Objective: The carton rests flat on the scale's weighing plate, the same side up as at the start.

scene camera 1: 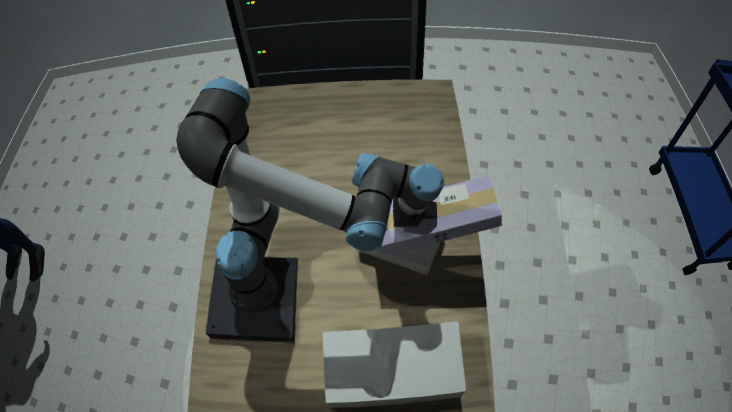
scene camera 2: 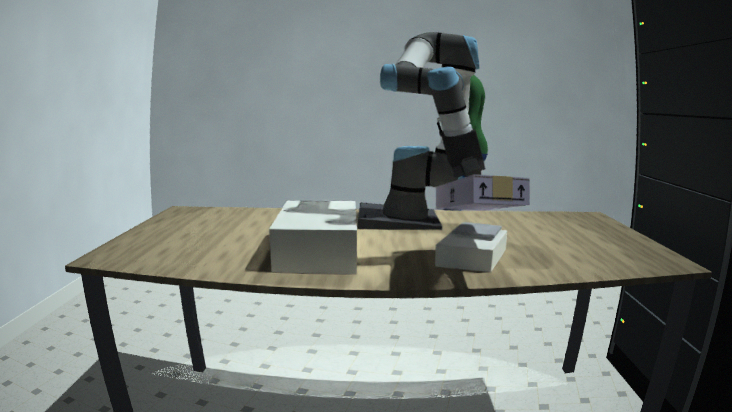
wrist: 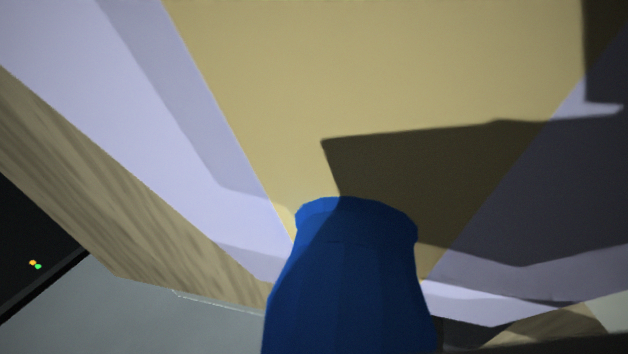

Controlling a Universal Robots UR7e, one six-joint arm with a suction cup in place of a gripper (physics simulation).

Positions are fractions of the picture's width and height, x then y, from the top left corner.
lilac carton: scene camera 1 0.64,0.50; scene camera 2 0.65,0.47; wrist 0.79,0.38
scale: scene camera 1 0.57,0.63; scene camera 2 0.64,0.60; not seen in the wrist view (hidden by the lilac carton)
